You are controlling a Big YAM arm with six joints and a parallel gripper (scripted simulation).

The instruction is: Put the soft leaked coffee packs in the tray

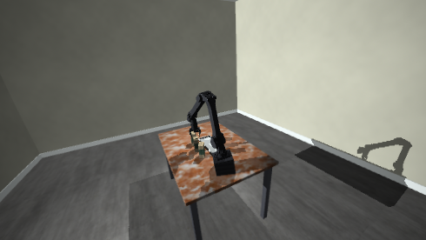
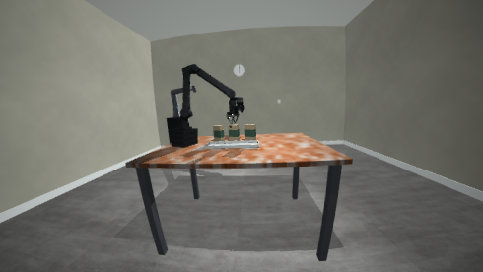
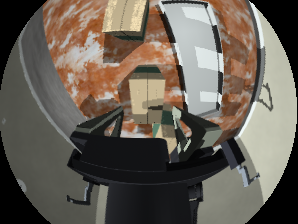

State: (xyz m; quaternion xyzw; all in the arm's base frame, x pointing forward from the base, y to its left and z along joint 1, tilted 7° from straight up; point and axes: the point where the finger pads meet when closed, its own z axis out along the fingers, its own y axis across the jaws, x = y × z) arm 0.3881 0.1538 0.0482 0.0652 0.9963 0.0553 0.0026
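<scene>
Right now the white tray is 4 cm ahead of my hand, 17 cm to the right of it and 15 cm below it.
</scene>
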